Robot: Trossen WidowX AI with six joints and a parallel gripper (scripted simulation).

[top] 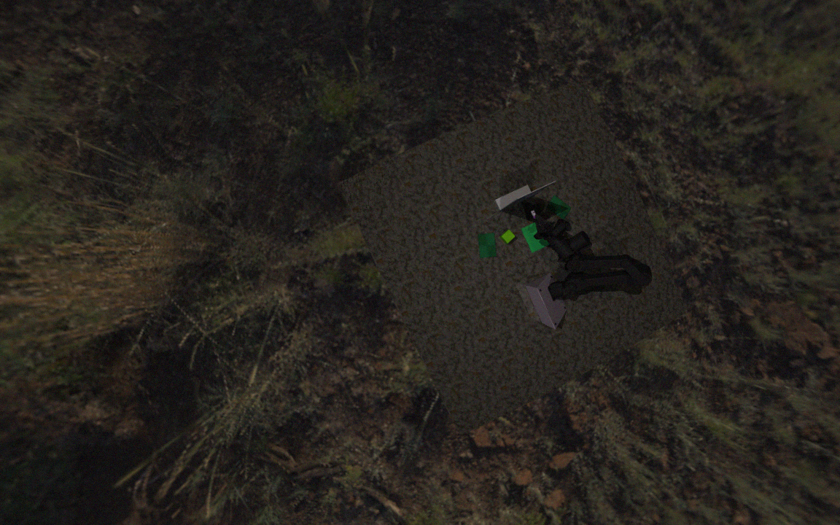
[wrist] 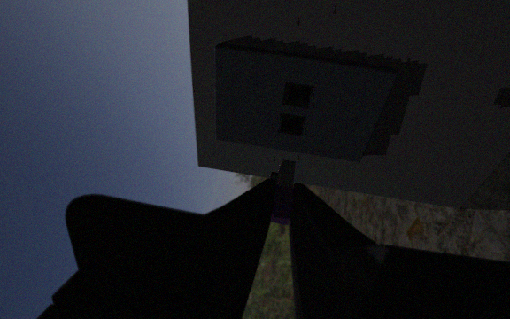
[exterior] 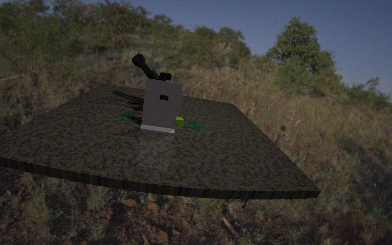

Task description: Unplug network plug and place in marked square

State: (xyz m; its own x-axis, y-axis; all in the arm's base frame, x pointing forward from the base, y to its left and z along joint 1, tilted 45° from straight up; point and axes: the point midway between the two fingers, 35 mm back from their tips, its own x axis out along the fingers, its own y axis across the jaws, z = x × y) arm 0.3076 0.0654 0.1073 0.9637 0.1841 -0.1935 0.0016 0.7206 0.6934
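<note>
My gripper tip is now 9 cm short of the upright panel, 1 cm to the left of it and 6 cm above it. Round my gripper tip: network plug: right at my gripper tip.
</note>
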